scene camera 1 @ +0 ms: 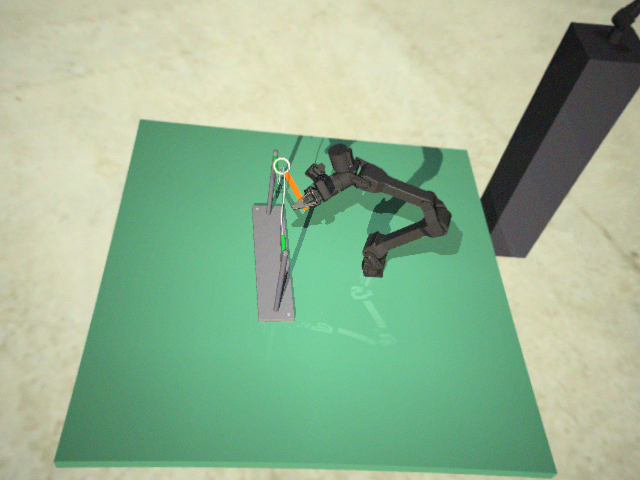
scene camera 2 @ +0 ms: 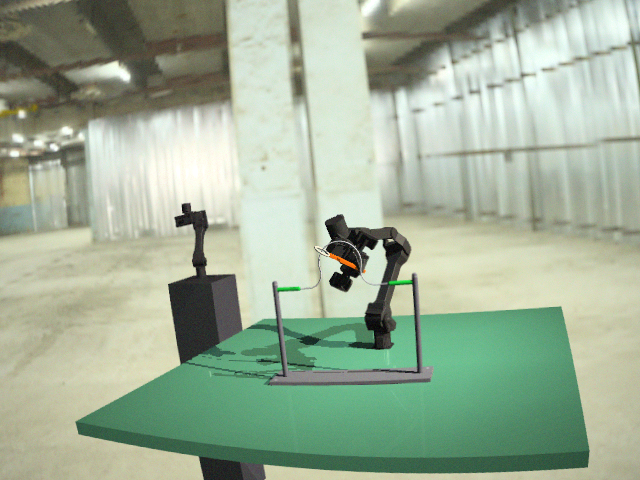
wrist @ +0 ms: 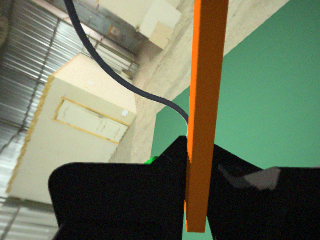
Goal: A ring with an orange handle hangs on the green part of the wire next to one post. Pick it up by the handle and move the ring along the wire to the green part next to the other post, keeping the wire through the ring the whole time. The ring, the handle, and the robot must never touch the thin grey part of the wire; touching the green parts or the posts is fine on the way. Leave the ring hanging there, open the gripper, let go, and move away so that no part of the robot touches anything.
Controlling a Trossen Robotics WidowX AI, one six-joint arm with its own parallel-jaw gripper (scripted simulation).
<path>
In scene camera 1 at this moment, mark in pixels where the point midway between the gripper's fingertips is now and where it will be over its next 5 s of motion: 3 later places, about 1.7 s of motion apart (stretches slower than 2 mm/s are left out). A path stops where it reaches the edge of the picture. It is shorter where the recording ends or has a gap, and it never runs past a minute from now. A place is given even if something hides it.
My gripper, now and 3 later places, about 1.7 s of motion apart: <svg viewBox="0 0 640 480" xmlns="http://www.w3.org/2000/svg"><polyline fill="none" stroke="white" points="292,208 290,202 289,186 290,171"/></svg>
</path>
